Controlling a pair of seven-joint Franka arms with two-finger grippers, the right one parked.
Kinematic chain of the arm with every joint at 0, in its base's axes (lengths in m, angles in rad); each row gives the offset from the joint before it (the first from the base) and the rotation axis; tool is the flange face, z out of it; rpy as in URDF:
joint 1: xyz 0 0 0.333 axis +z
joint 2: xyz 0 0 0 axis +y
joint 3: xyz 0 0 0.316 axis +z
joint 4: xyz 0.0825 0 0 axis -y
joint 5: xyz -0.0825 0 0.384 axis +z
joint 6: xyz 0 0 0 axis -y
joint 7: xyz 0.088 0 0 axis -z
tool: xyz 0 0 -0.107 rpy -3.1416 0 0
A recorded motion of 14 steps. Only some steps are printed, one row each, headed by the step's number.
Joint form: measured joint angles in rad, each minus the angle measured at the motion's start. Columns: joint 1, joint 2, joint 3, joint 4, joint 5, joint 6, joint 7.
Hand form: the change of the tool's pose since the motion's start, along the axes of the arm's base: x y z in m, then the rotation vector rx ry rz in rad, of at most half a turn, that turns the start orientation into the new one. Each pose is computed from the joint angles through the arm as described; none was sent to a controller.
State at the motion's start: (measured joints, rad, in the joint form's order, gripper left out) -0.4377 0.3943 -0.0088 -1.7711 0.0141 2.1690 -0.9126
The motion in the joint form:
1: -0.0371 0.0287 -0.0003 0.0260 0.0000 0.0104 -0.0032
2: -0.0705 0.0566 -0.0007 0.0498 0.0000 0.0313 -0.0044
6: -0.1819 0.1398 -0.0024 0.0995 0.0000 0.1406 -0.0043
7: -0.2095 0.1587 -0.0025 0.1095 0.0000 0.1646 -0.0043
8: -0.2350 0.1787 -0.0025 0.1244 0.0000 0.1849 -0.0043
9: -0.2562 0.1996 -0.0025 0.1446 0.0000 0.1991 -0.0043
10: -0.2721 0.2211 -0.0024 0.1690 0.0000 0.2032 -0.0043
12: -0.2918 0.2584 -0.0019 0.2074 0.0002 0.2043 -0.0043
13: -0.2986 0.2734 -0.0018 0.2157 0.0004 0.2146 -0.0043
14: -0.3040 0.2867 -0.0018 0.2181 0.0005 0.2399 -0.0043
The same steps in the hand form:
1: -0.0039 -0.0253 -0.0061 -0.0039 -0.0067 -0.0342
2: -0.0075 -0.0489 -0.0119 -0.0123 -0.0213 -0.0668
6: -0.0302 -0.1253 -0.0352 -0.0546 -0.0844 -0.1801
7: -0.0382 -0.1432 -0.0413 -0.0641 -0.0963 -0.2078
8: -0.0452 -0.1602 -0.0464 -0.0739 -0.1082 -0.2332
9: -0.0503 -0.1753 -0.0503 -0.0827 -0.1186 -0.2543
10: -0.0532 -0.1874 -0.0539 -0.0876 -0.1238 -0.2699
12: -0.0563 -0.2030 -0.0627 -0.0900 -0.1249 -0.2890
13: -0.0579 -0.2080 -0.0686 -0.0925 -0.1276 -0.2958
14: -0.0591 -0.2123 -0.0745 -0.1012 -0.1392 -0.3013

